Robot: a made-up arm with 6 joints. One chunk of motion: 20 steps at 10 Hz.
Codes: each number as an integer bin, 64 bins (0 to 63) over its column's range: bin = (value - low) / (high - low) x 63, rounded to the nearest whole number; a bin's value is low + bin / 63 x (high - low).
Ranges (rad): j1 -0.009..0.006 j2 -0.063..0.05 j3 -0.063..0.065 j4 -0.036..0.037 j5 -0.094..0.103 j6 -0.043..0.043
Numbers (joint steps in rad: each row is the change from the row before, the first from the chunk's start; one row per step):
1: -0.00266 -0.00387 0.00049 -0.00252 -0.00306 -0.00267
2: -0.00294 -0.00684 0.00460 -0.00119 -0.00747 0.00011
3: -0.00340 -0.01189 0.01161 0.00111 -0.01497 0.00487
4: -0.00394 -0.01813 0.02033 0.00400 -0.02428 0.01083
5: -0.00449 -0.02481 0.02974 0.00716 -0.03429 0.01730
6: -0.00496 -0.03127 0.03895 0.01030 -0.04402 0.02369
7: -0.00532 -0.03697 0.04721 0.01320 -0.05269 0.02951
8: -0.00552 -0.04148 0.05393 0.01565 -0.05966 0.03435
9: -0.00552 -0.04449 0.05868 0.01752 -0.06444 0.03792
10: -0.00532 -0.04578 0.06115 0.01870 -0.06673 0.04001
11: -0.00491 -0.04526 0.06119 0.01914 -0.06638 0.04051
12: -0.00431 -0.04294 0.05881 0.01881 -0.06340 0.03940
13: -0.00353 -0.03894 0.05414 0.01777 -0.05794 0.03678
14: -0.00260 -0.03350 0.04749 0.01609 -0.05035 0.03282
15: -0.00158 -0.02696 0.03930 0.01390 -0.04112 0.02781
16: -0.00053 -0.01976 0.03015 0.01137 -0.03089 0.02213
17: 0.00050 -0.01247 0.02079 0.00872 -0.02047 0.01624
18: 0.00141 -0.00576 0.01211 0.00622 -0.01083 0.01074
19: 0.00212 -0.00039 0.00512 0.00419 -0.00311 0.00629
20: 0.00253 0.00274 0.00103 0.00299 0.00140 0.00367
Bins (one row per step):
1: 27 33 31 29 29 30
2: 25 31 33 30 28 32
3: 24 28 37 32 25 35
4: 21 25 41 35 22 39
5: 19 21 46 37 19 44
6: 17 18 50 40 16 49
7: 15 15 54 42 13 53
8: 15 12 58 45 11 57
9: 15 10 60 46 9 59
10: 15 10 61 47 9 61
11: 17 10 61 48 9 61
12: 20 11 60 47 10 60
13: 23 13 58 46 12 58
14: 27 16 54 45 14 56
15: 31 20 50 43 17 52
16: 36 24 46 41 20 48
17: 40 28 41 39 24 43
18: 44 32 37 36 27 39
19: 47 35 34 35 29 36
20: 48 37 32 34 31 34

